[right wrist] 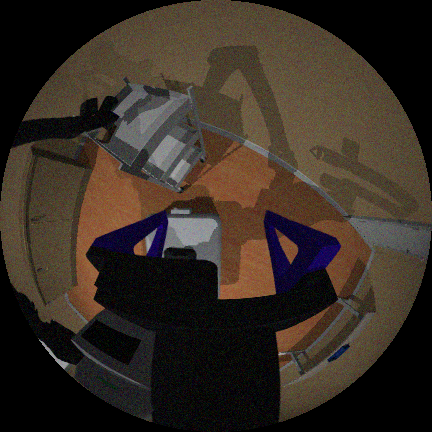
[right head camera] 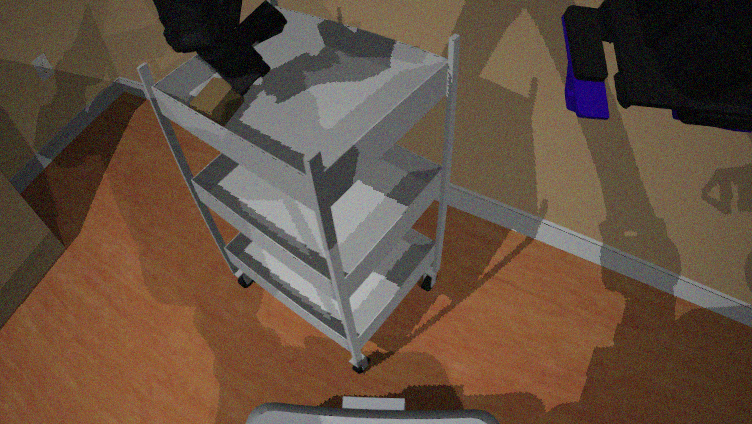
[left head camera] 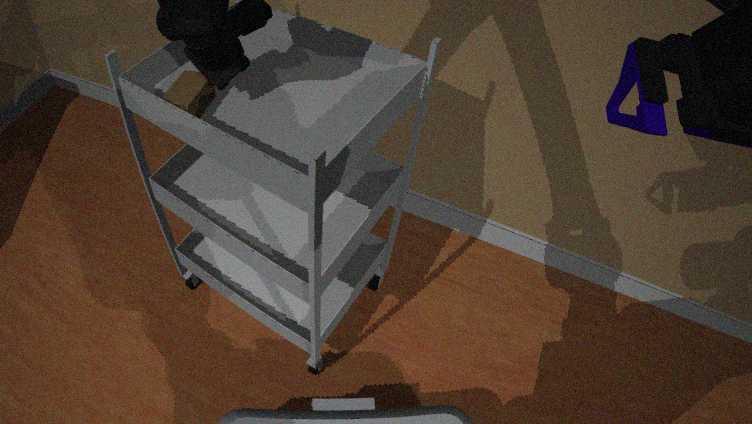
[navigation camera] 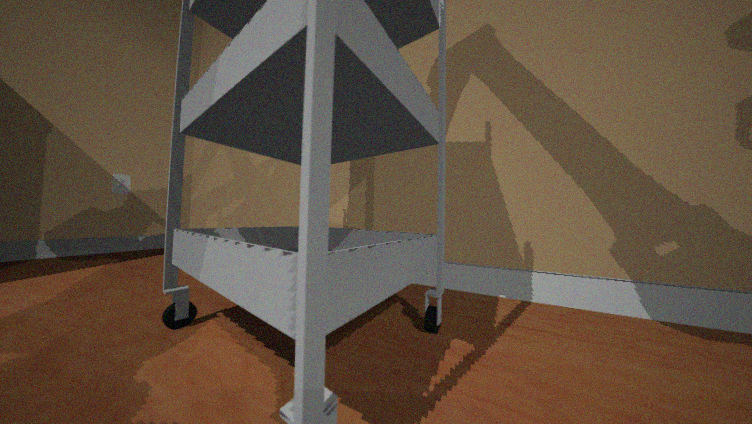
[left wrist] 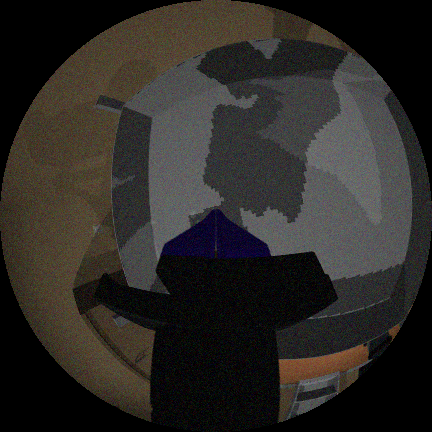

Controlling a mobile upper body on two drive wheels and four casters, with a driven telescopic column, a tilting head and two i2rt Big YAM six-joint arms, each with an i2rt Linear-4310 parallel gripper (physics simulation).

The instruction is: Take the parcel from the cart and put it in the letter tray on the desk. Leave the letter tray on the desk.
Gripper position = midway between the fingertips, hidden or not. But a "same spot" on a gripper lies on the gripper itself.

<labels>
My right gripper shows in the right wrist view [215,215], in the right head camera view and in the left head camera view; in the navigation camera view it is out of frame, in the left wrist view it is out of frame. One and the same spot on my right gripper: [left head camera: 645,59] is [right head camera: 575,30].
</labels>
